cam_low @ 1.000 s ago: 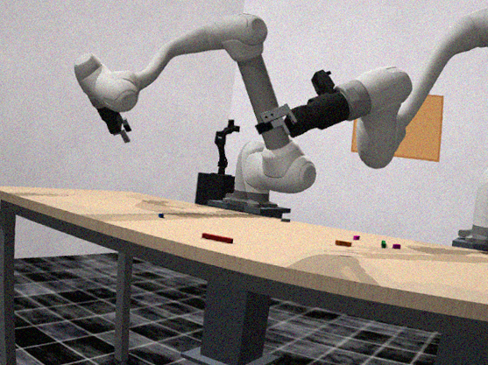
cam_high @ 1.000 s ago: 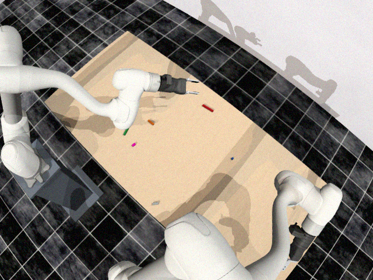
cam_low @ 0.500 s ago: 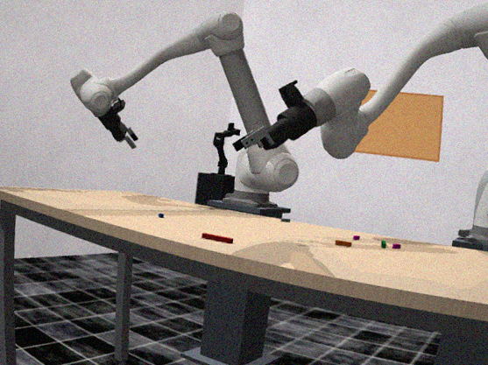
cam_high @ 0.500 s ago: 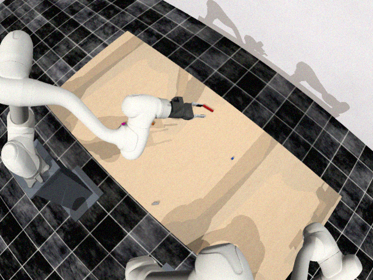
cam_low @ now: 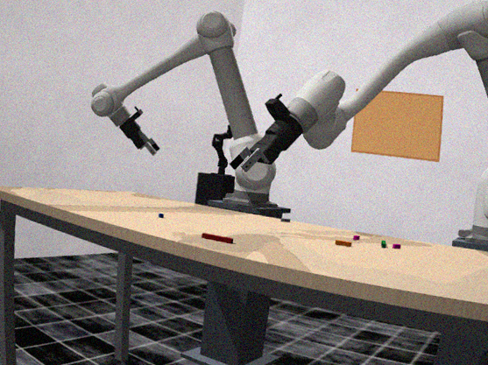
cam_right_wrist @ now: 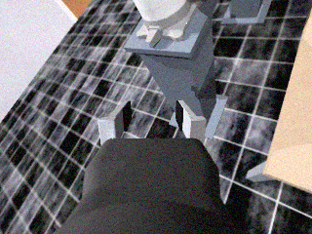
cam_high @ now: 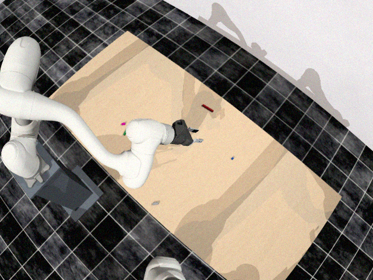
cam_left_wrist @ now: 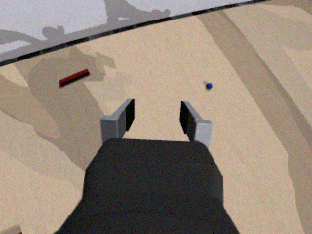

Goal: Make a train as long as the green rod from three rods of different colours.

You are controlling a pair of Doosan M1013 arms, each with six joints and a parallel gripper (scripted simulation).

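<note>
Right now the grey rod is 360 mm behind my left hand, 160 mm below it and 60 mm to the right of it. Also, from my left hand: orange rod: 280 mm to the left, 160 mm below, 70 mm behind; then blue rod: 180 mm to the right, 160 mm below, 90 mm ahead; then red rod: 220 mm ahead, 160 mm below, 120 mm to the left.
</note>
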